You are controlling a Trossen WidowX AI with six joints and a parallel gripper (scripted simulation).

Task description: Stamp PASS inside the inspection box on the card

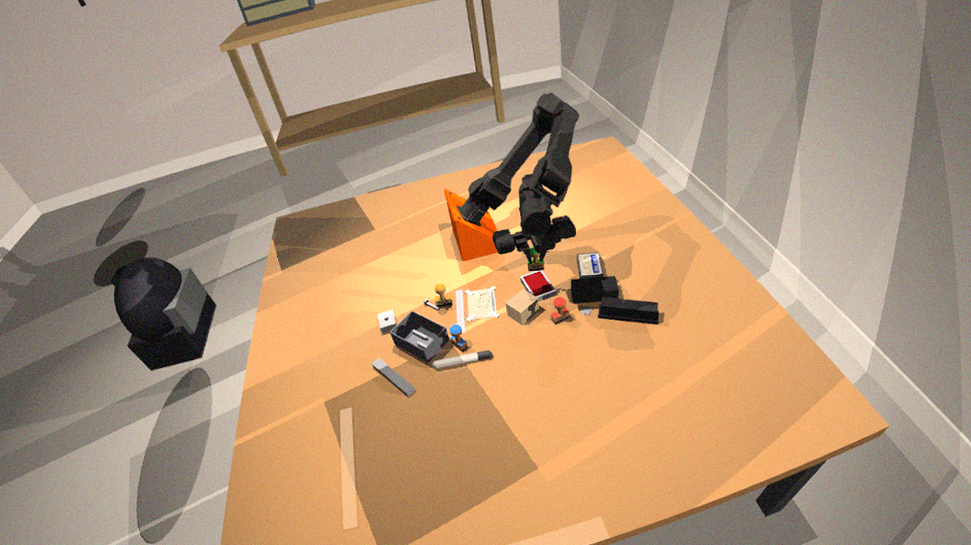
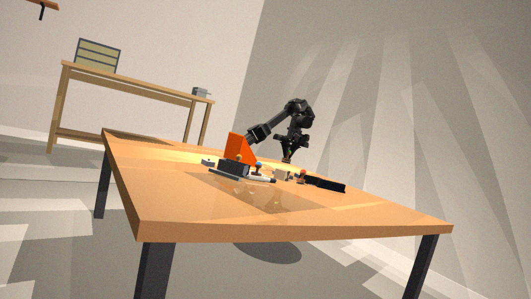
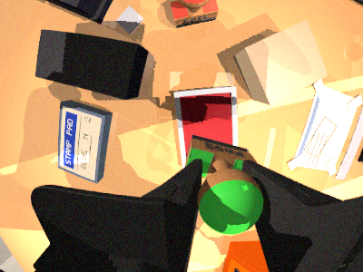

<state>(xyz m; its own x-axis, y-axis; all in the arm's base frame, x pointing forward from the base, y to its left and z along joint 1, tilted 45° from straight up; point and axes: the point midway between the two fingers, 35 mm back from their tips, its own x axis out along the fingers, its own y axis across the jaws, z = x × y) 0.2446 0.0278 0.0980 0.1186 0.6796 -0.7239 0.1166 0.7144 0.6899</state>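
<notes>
Now: gripper tip 9 cm above the red ink pad. The rest, counted from my gripper tip: tan block: 6 cm ahead, 7 cm to the right, 7 cm below; red-knobbed stamp: 12 cm ahead, 7 cm below; green-knobbed stamp: right at my gripper tip.
</notes>
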